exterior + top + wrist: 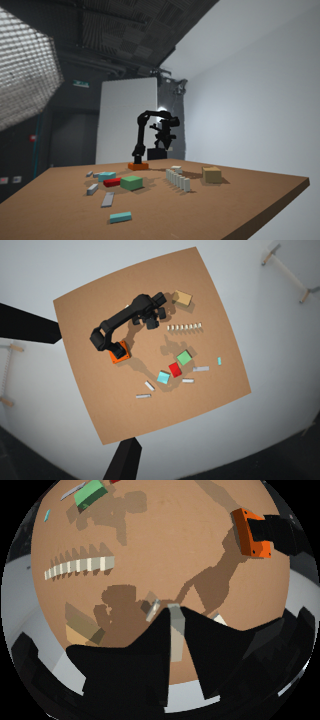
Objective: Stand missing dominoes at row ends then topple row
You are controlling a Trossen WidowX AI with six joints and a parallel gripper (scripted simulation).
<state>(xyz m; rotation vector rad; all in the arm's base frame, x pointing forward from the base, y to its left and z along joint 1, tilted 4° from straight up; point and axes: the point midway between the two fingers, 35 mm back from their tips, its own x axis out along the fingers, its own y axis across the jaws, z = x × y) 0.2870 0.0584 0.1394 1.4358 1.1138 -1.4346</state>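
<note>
Now: the red block 360 mm to the right of my gripper tip, 150 mm below it and 10 mm behind it. Also, from my gripper tip: green block (320 mm to the right, 140 mm below, 90 mm ahead); tan box (290 mm ahead, 130 mm below, 70 mm to the left); cream tile (190 mm to the left, 150 mm below, 90 mm behind).
</note>
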